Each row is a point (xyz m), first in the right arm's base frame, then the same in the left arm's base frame.
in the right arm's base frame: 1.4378 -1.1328 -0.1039
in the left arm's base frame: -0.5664 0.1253 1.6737
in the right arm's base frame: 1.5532 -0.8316 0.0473
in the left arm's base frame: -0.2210 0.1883 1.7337
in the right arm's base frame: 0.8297 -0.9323 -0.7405
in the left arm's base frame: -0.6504 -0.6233 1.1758
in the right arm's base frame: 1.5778 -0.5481 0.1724
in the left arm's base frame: 0.0875 0.2192 1.7110
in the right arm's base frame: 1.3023 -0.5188 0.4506
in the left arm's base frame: 0.1603 0.4306 1.3883
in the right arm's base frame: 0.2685 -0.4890 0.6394
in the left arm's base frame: 0.1028 0.4479 0.3386
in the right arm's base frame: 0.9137 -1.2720 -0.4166
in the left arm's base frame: -0.8631 -0.1998 1.2286
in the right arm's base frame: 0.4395 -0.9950 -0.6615
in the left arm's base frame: -0.7397 -0.5860 0.7846
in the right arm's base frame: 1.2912 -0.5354 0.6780
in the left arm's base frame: 0.2109 0.6474 1.3377
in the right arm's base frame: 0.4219 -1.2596 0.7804
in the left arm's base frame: -0.5619 0.8467 0.5293
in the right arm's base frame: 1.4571 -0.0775 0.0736
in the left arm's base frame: 0.4860 -0.0402 1.5704
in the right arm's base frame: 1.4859 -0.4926 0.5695
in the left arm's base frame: 0.2458 0.5604 1.5444
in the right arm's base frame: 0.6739 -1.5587 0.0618
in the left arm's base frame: -1.0242 0.3046 0.9316
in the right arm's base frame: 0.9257 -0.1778 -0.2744
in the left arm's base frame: 0.2144 -0.4117 1.1212
